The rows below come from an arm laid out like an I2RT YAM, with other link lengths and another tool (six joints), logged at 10 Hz.
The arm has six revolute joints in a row. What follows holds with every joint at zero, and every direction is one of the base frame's.
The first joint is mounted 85.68 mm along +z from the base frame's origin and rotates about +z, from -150 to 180 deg.
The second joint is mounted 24.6 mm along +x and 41.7 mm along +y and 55.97 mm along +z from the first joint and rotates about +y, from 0 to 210 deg.
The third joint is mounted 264 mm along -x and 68.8 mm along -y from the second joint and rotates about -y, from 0 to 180 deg.
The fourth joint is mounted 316.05 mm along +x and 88.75 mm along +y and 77.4 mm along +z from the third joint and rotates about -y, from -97 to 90 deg.
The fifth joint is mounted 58.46 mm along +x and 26.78 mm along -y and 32 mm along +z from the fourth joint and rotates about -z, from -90 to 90 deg.
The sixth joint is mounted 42.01 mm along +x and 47.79 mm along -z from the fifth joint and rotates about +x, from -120 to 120 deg.
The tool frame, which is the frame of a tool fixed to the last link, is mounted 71 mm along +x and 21 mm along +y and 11 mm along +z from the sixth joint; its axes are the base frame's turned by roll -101.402, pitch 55.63 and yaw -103.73 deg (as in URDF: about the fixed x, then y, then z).
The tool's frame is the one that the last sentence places.
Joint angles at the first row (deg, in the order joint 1, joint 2, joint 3, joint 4, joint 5, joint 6):
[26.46 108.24 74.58 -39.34 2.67 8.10]
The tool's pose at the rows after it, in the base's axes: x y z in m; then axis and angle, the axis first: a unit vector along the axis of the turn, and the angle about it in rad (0 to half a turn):
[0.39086 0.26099 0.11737 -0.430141 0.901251 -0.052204 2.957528]
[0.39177 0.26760 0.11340 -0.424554 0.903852 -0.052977 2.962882]
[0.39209 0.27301 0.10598 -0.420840 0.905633 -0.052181 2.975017]
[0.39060 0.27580 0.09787 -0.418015 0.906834 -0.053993 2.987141]
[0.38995 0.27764 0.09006 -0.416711 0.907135 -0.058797 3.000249]
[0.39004 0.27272 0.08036 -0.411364 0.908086 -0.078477 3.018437]
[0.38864 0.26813 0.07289 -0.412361 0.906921 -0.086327 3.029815]
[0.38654 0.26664 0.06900 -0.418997 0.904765 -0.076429 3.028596]
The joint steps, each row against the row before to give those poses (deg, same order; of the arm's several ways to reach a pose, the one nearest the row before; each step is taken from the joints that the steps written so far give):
[1.49 0.84 1.19 0.04 0.58 1.25]
[0.81 1.32 1.02 -0.05 0.46 1.47]
[0.63 1.58 0.77 0.07 0.15 1.13]
[0.49 1.06 0.00 0.32 0.36 0.83]
[0.39 1.17 0.22 0.12 0.62 0.48]
[0.04 0.96 -0.34 0.05 2.24 0.31]
[-0.23 0.32 -0.89 0.53 0.75 -0.46]
[-0.39 -0.24 -1.12 1.10 -1.33 -0.98]

